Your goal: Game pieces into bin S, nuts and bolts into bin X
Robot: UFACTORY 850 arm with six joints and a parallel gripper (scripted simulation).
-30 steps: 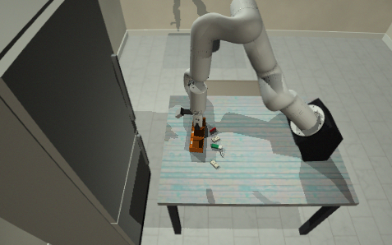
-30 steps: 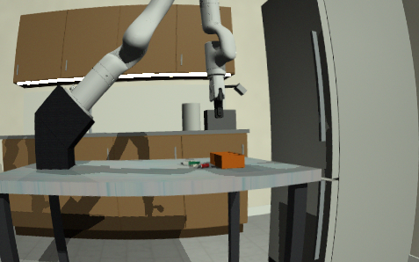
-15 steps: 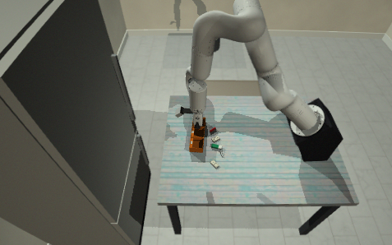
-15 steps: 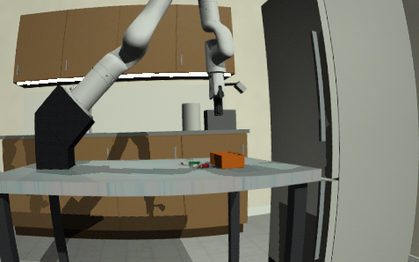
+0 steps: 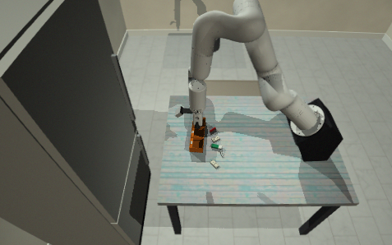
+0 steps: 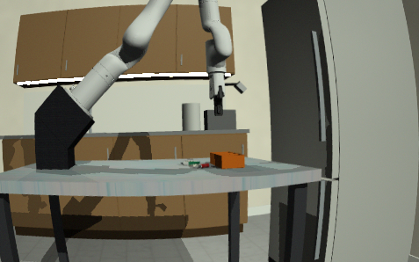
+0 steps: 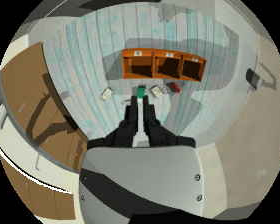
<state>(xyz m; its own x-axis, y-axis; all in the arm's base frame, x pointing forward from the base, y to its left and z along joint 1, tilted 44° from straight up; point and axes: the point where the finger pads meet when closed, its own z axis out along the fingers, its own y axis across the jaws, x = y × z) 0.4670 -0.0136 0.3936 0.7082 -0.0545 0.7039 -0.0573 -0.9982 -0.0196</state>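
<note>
The orange bin is 200 mm below my hand and 90 mm to the right of it. Also, from my hand: bolt (210 mm below, 150 mm behind, 50 mm to the left); then red piece (210 mm below, 130 mm to the right, 100 mm behind); then green piece (210 mm below, 130 mm behind).
</note>
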